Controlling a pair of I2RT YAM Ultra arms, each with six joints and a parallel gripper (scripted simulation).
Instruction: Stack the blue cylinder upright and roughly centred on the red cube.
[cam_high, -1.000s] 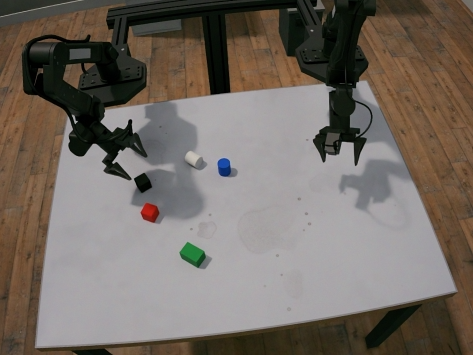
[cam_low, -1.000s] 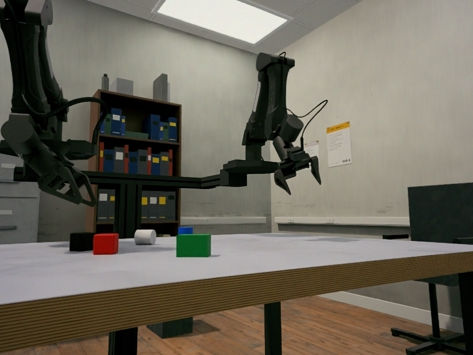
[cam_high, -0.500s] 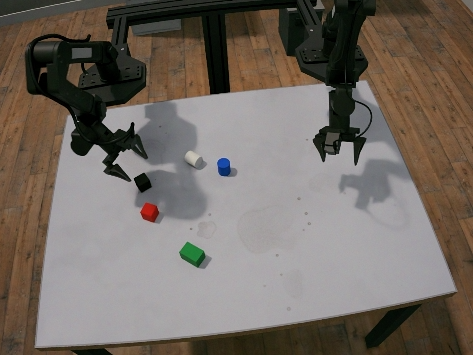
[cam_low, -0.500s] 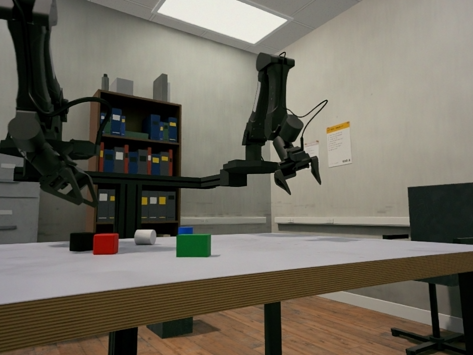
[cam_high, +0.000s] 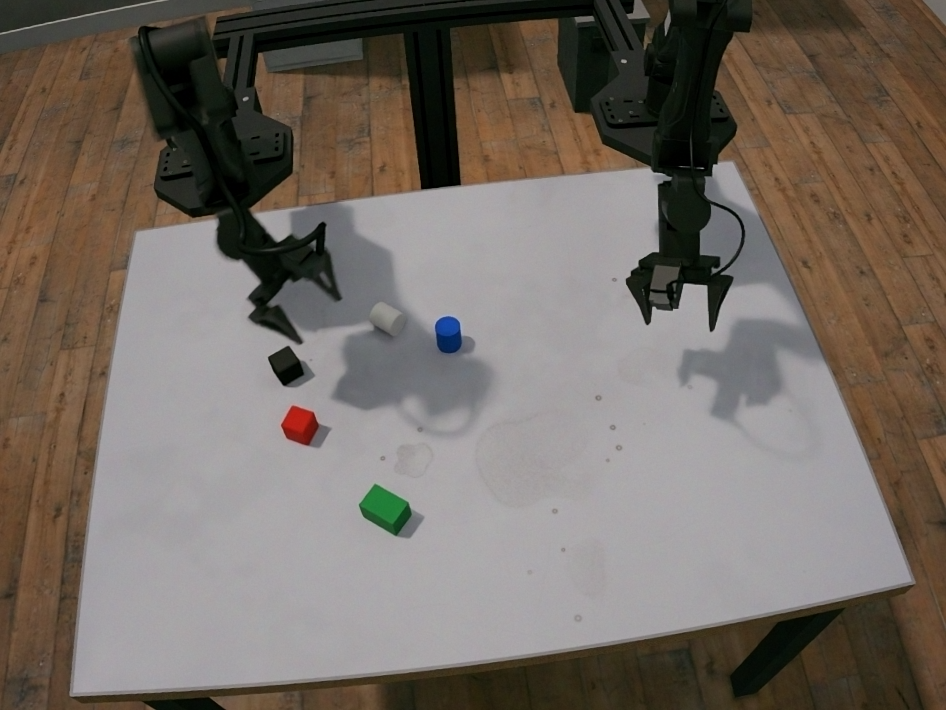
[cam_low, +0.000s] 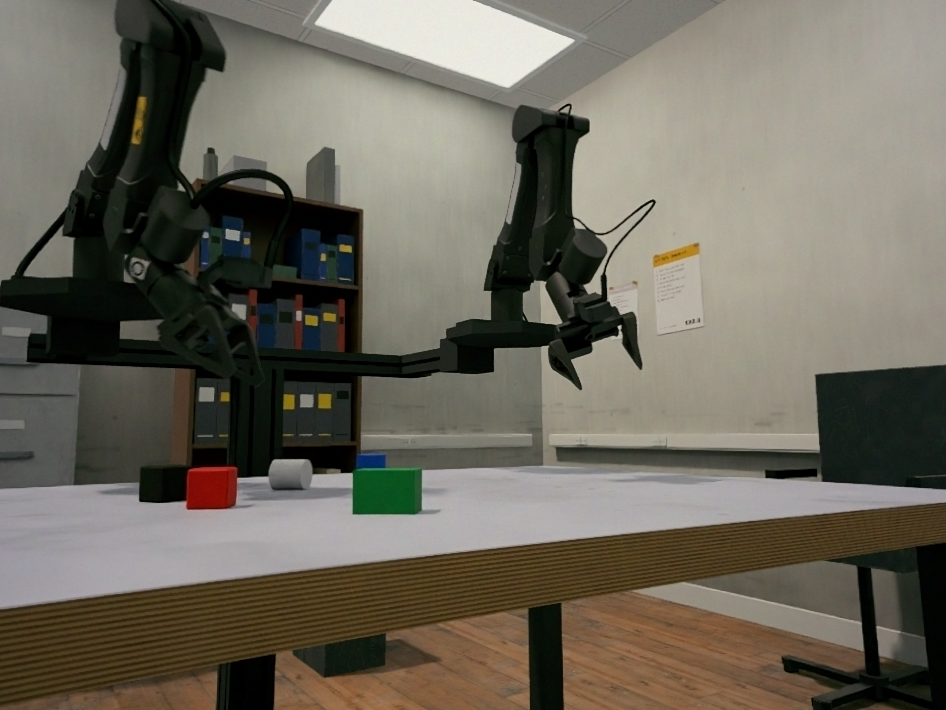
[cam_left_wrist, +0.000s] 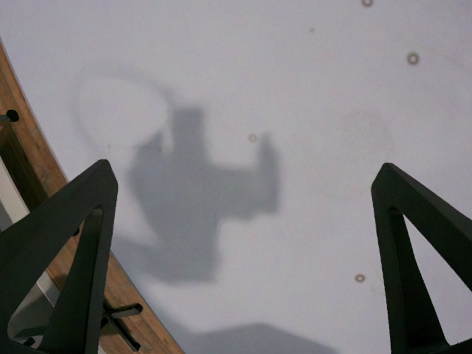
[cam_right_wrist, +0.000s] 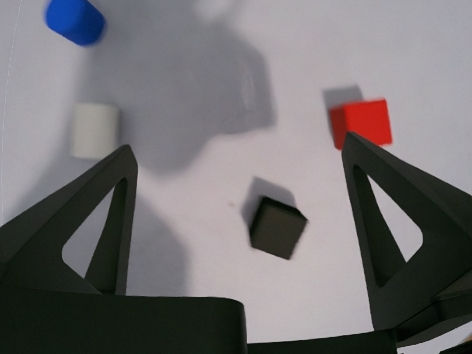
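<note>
Right now the blue cylinder is 40 mm behind my right hand, 190 mm to the left of it and 120 mm below it. Also, from my right hand: red cube 100 mm ahead, 50 mm to the right, 130 mm below; then white cylinder 90 mm behind, 90 mm to the left, 130 mm below; then black cube 10 mm behind, 80 mm to the right, 130 mm below.
</note>
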